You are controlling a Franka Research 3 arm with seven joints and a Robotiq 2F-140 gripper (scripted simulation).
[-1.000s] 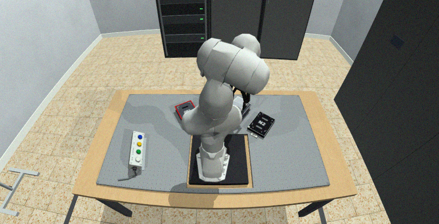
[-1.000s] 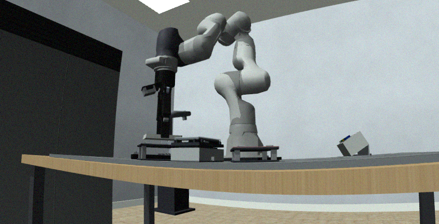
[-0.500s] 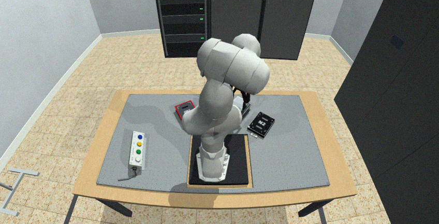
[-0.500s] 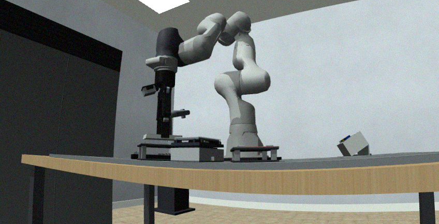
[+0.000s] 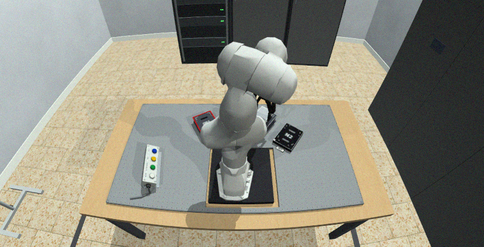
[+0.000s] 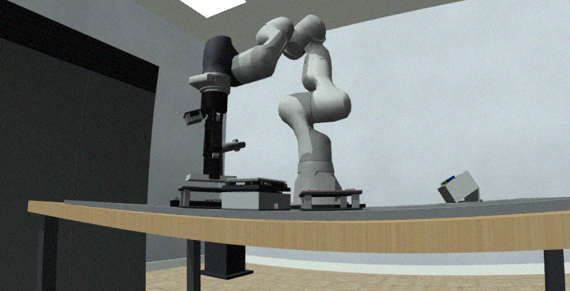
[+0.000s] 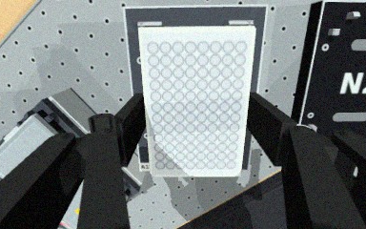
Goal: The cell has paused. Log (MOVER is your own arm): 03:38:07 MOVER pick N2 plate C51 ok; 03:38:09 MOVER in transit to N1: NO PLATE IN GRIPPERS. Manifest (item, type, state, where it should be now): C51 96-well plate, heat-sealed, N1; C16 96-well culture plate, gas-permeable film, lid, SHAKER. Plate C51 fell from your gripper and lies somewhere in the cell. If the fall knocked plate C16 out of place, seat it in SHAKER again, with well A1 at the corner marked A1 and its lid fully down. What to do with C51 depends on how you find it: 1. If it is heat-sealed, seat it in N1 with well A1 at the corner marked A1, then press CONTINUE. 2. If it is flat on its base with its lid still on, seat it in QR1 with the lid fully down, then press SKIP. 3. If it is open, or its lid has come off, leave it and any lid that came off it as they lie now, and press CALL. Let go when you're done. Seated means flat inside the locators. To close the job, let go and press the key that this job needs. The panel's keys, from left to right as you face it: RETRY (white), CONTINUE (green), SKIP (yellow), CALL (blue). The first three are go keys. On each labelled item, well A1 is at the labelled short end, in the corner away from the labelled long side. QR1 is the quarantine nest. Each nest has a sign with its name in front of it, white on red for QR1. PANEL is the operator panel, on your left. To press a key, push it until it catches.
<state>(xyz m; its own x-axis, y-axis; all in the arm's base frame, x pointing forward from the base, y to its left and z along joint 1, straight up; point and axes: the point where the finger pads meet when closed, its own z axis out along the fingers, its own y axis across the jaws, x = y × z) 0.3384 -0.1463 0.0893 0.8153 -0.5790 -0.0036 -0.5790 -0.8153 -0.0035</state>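
Right now the 96-well plate is 20 mm below my hand. From my hand the other things lie so: QR1 nest (320 mm to the left, 70 mm below, 30 mm behind); A1 mark (90 mm to the left, 50 mm below, 30 mm behind); blue key (580 mm to the left, 270 mm behind, 40 mm below).
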